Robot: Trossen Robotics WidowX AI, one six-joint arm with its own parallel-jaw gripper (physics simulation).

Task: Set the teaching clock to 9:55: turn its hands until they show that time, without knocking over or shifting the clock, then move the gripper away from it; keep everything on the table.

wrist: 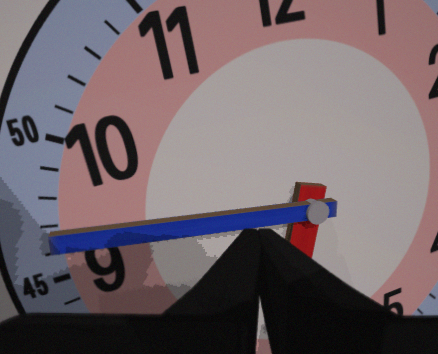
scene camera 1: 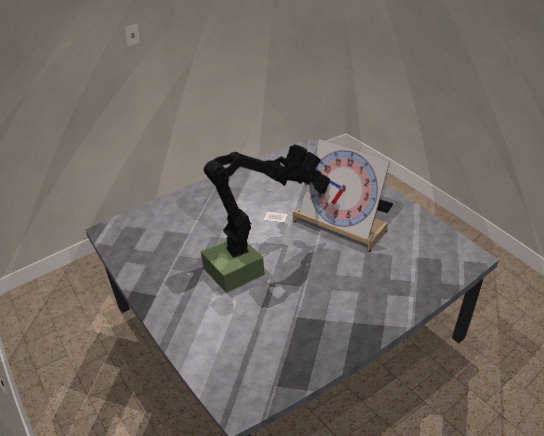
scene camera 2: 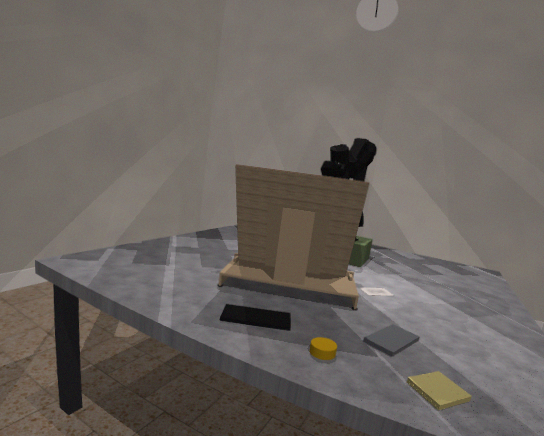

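Pixels of known places: gripper, fingertip midpoint: [wrist: 256, 242]; arm's base at its link origin: [scene camera 1: 237, 249].
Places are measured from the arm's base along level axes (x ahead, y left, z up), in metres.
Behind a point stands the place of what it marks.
The teaching clock [scene camera 1: 352, 172] @(x 0.517, y 0.011, z 0.159 m) [scene camera 2: 260, 225] @(x 0.515, y -0.074, z 0.081 m) [wrist: 300, 125] @(x 0.496, y 0.020, z 0.134 m) stands upright on its wooden base; its back faces scene camera 2. The long blue minute hand [scene camera 1: 336, 184] @(x 0.457, y 0.035, z 0.110 m) [wrist: 175, 227] @(x 0.441, y 0.076, z 0.116 m) points just above the 9, about one to two ticks past 45. The short red hour hand [scene camera 1: 338, 195] @(x 0.453, y 0.014, z 0.072 m) [wrist: 303, 240] @(x 0.460, y 0.013, z 0.085 m) points between 6 and 7; its tip is hidden in the wrist view. My gripper [scene camera 1: 323, 190] [wrist: 256, 242] @(x 0.411, y 0.040, z 0.154 m) is shut and empty, in front of the face. Its tips show just under the blue hand, left of the pivot; contact is unclear. The clock hides them in scene camera 2.
On the table [scene camera 1: 350, 360] @(x 0.104, y -0.611, z -0.087 m) [scene camera 2: 125, 295] @(x 0.841, y -0.202, z -0.087 m), behind the clock, are a black slab [scene camera 1: 384, 205] @(x 0.712, y 0.026, z -0.079 m) [scene camera 2: 255, 317] @(x 0.699, y 0.070, z -0.079 m), a yellow-orange disc [scene camera 2: 323, 348] @(x 0.726, y 0.245, z -0.068 m), a grey square [scene camera 2: 391, 339] @(x 0.573, y 0.335, z -0.077 m) and a yellow pad [scene camera 2: 439, 389] @(x 0.696, y 0.450, z -0.077 m). A white card [scene camera 1: 275, 217] @(x 0.267, y 0.209, z -0.086 m) [scene camera 2: 377, 291] @(x 0.266, y 0.215, z -0.086 m) lies beside the clock base.
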